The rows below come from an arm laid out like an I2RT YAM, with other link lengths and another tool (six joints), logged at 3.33 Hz.
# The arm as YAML. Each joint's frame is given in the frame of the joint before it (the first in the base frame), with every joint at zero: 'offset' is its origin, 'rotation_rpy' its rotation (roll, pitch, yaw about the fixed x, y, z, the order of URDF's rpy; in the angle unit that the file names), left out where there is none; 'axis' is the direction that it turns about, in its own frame. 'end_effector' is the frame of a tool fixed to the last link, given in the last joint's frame.
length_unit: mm
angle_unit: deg
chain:
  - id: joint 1
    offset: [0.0, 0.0, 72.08]
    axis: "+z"
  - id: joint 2
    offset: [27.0, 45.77, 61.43]
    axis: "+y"
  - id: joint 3
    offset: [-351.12, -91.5, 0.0]
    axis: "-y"
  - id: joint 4
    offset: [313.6, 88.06, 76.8]
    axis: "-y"
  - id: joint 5
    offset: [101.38, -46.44, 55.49]
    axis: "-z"
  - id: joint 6
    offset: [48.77, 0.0, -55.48]
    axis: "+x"
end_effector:
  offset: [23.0, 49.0, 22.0]
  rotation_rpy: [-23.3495, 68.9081, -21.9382]
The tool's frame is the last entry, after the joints.
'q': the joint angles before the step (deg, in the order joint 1, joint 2, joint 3, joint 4, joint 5, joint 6). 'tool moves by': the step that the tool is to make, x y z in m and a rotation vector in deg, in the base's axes. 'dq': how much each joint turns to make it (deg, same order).
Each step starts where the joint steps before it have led.
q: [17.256, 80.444, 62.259, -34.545, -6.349, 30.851]
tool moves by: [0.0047, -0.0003, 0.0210, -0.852, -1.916, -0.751]
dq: [-0.004, 0.019, 3.233, -1.662, 1.548, -0.265]
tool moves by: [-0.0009, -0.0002, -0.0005, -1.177, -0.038, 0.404]
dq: [0.010, 0.001, 0.194, -0.585, 0.641, -1.020]
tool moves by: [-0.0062, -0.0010, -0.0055, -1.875, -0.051, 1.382]
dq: [-0.011, -0.680, -1.072, -0.265, 0.561, -2.216]
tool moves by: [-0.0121, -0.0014, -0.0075, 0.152, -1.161, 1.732]
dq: [0.011, -2.089, -3.427, 2.388, -0.910, -1.478]
